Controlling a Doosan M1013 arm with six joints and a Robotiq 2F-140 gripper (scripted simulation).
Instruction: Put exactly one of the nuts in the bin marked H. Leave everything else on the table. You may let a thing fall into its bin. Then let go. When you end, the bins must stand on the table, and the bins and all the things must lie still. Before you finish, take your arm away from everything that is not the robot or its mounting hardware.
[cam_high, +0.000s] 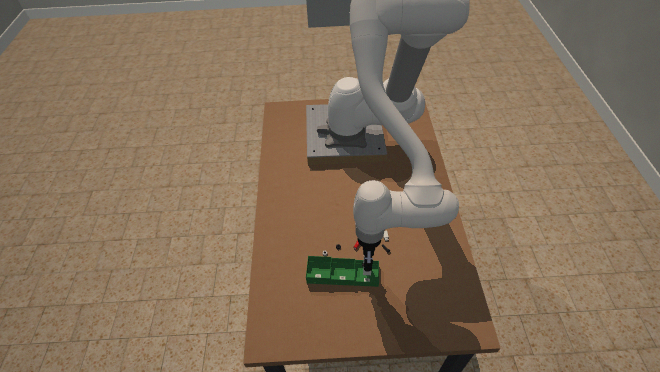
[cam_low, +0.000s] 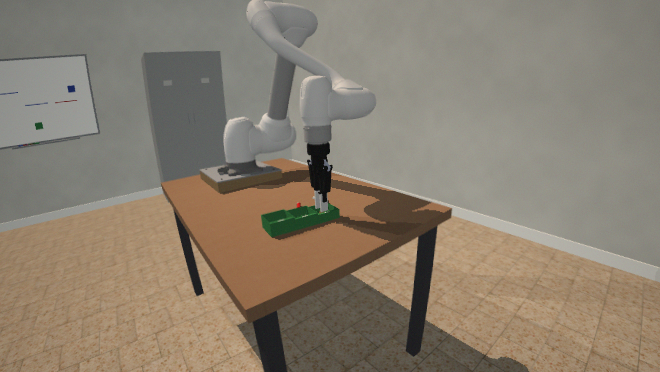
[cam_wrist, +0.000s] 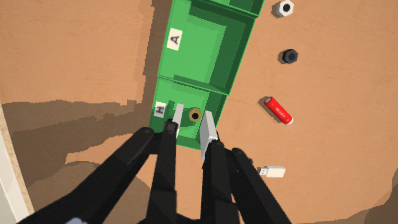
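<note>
Now: the brass-coloured nut 50 mm below my hand. The rest, counted from my hand: red cylinder 120 mm behind, 50 mm below, 30 mm to the right; then black bolt 100 mm behind, 80 mm to the left, 50 mm below; then green bin strip 80 mm to the right, 40 mm below, 10 mm ahead.
</note>
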